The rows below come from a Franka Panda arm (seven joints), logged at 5 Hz.
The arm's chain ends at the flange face. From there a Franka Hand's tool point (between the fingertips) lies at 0.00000 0.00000 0.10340 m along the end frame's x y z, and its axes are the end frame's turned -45 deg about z.
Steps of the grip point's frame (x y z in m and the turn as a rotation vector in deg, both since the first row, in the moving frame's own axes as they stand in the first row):
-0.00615, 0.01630, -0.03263, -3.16, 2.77, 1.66
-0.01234, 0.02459, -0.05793, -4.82, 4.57, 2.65
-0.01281, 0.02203, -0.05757, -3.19, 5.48, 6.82
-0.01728, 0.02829, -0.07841, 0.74, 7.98, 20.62
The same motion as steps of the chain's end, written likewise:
-0.00038, 0.01527, -0.03235, -0.28, 4.19, 1.66
-0.00328, 0.02552, -0.05724, -0.18, 6.64, 2.65
-0.00467, 0.02689, -0.05694, 1.62, 6.13, 6.82
-0.00320, 0.04143, -0.07741, 6.17, 5.12, 20.62

